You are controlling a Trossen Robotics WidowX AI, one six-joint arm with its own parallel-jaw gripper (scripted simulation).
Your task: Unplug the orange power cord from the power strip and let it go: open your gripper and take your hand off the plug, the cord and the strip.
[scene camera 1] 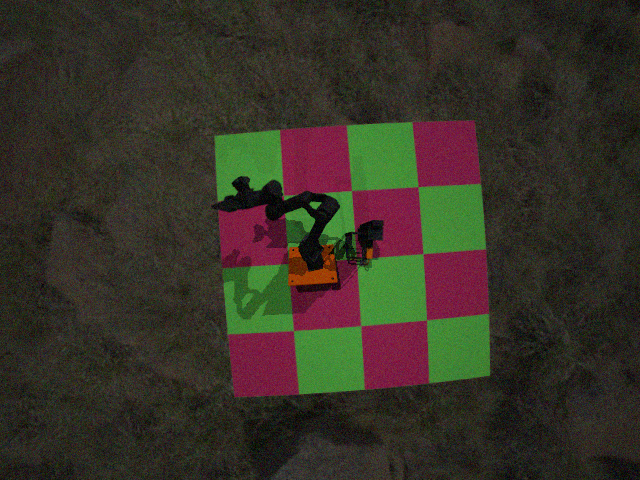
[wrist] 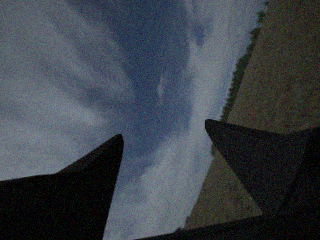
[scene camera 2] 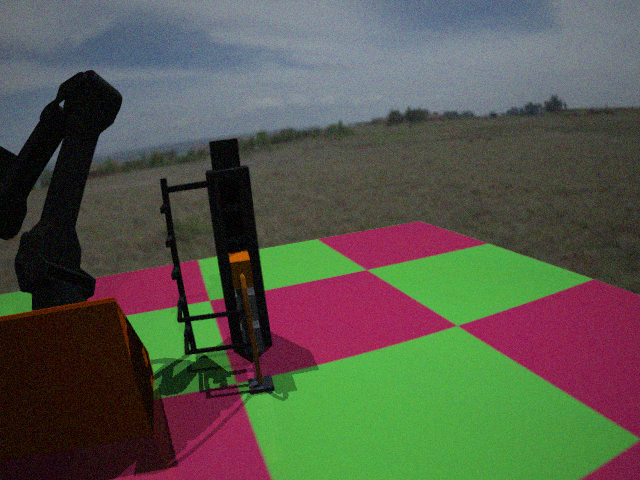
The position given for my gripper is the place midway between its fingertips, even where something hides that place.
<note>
My gripper (scene camera 1: 215, 205) is open and holds nothing.
My gripper shows as well in the wrist view (wrist: 164, 130).
</note>
